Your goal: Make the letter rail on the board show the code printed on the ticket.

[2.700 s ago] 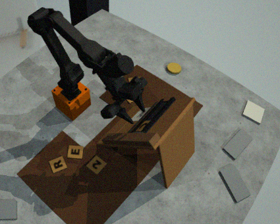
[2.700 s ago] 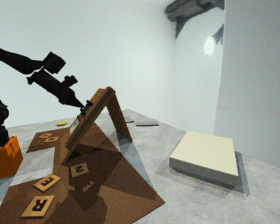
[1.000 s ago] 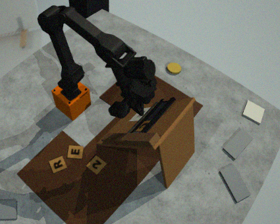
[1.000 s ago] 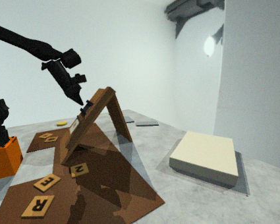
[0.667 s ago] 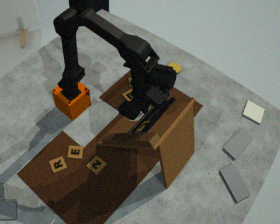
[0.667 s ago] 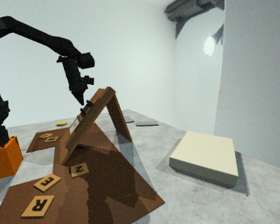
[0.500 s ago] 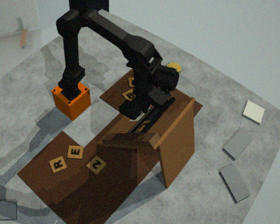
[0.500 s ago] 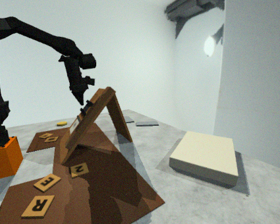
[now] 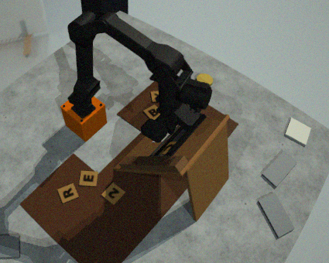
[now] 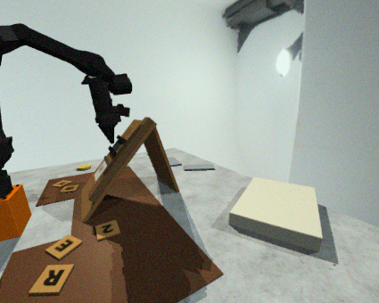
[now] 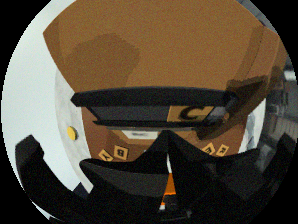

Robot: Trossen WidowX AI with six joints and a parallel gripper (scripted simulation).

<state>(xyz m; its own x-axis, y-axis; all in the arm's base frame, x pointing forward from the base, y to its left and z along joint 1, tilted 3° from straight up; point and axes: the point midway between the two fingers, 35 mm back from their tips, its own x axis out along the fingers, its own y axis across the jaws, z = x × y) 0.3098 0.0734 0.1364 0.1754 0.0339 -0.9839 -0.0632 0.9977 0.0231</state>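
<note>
The letter tile is 31 cm to the right of my gripper tip, 19 cm below it and 16 cm behind it. Also, from my gripper tip: yellow disc 42 cm to the left, 18 cm below, 15 cm behind; white ticket 10 cm below, 5 cm behind, 4 cm to the left; cream box 41 cm ahead, 36 cm to the right, 17 cm below.
</note>
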